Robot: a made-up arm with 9 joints. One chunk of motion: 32 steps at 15 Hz.
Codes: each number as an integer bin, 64 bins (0 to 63) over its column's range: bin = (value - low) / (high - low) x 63, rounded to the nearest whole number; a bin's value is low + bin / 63 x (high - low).
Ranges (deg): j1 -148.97..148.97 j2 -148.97..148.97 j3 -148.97..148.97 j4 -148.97..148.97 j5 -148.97..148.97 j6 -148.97..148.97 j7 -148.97..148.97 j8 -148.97..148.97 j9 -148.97..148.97
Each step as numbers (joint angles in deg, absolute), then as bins.
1 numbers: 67.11 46.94 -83.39 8.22 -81.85 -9.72 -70.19 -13.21 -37.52
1 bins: 46 41 14 33 14 29 17 29 24
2 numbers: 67.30 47.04 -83.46 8.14 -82.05 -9.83 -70.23 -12.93 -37.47
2 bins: 46 41 14 33 14 29 17 29 24
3 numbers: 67.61 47.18 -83.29 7.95 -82.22 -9.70 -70.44 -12.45 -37.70
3 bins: 46 41 14 33 14 29 17 29 24
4 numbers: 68.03 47.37 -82.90 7.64 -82.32 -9.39 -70.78 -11.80 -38.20
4 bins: 46 42 14 33 14 30 17 29 23
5 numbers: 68.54 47.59 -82.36 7.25 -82.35 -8.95 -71.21 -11.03 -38.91
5 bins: 46 42 14 33 14 30 16 29 23
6 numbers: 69.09 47.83 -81.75 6.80 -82.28 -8.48 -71.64 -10.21 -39.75
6 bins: 46 42 14 33 14 30 16 29 23
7 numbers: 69.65 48.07 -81.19 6.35 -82.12 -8.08 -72.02 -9.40 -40.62
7 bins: 46 42 14 33 14 30 16 30 23
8 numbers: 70.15 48.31 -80.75 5.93 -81.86 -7.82 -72.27 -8.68 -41.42
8 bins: 46 42 14 33 14 30 16 30 23
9 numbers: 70.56 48.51 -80.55 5.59 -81.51 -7.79 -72.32 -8.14 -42.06
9 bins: 46 42 14 33 14 30 16 30 23
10 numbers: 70.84 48.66 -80.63 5.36 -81.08 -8.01 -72.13 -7.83 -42.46
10 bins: 46 42 14 33 14 30 16 30 23
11 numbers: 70.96 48.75 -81.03 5.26 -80.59 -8.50 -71.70 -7.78 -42.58
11 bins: 47 42 14 33 14 30 16 30 22
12 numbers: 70.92 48.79 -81.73 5.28 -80.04 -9.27 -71.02 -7.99 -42.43
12 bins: 46 42 14 33 15 30 16 30 23
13 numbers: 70.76 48.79 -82.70 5.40 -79.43 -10.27 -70.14 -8.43 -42.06
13 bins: 46 42 14 33 15 29 17 30 23
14 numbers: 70.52 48.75 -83.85 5.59 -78.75 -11.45 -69.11 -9.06 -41.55
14 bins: 46 42 14 33 15 29 17 30 23
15 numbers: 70.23 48.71 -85.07 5.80 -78.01 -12.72 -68.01 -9.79 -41.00
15 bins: 46 42 14 33 15 29 17 29 23
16 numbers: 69.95 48.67 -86.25 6.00 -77.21 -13.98 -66.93 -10.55 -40.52
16 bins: 46 42 13 33 15 29 17 29 23
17 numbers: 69.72 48.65 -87.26 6.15 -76.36 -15.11 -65.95 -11.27 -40.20
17 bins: 46 42 13 33 15 28 18 29 23
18 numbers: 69.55 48.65 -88.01 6.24 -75.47 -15.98 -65.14 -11.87 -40.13
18 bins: 46 42 13 33 16 28 18 29 23
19 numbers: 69.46 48.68 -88.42 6.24 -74.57 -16.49 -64.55 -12.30 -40.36
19 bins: 46 42 13 33 16 28 18 29 23
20 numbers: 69.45 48.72 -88.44 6.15 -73.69 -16.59 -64.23 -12.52 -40.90
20 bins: 46 42 13 33 16 28 18 29 23
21 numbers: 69.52 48.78 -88.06 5.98 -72.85 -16.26 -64.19 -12.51 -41.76
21 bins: 46 42 13 33 16 28 18 29 23
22 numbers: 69.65 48.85 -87.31 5.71 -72.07 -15.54 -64.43 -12.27 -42.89
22 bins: 46 42 13 33 16 28 18 29 22
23 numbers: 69.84 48.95 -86.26 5.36 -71.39 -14.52 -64.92 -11.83 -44.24
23 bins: 46 42 13 33 16 28 18 29 22
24 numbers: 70.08 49.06 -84.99 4.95 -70.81 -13.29 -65.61 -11.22 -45.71
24 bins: 46 42 14 33 17 29 18 29 22
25 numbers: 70.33 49.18 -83.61 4.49 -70.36 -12.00 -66.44 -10.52 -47.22
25 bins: 46 42 14 32 17 29 17 29 22
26 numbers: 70.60 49.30 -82.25 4.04 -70.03 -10.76 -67.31 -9.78 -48.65
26 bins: 46 42 14 32 17 29 17 29 21
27 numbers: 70.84 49.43 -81.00 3.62 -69.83 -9.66 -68.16 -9.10 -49.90
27 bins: 46 42 14 32 17 29 17 30 21
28 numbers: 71.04 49.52 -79.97 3.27 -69.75 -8.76 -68.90 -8.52 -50.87
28 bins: 47 42 15 32 17 30 17 30 21
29 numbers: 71.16 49.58 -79.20 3.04 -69.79 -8.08 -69.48 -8.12 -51.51
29 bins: 47 42 15 32 17 30 17 30 21
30 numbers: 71.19 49.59 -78.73 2.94 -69.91 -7.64 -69.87 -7.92 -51.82
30 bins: 47 42 15 32 17 30 17 30 21
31 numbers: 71.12 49.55 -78.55 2.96 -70.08 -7.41 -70.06 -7.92 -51.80
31 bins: 47 42 15 32 17 30 17 30 21
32 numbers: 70.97 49.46 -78.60 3.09 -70.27 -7.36 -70.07 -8.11 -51.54
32 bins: 47 42 15 32 17 30 17 30 21
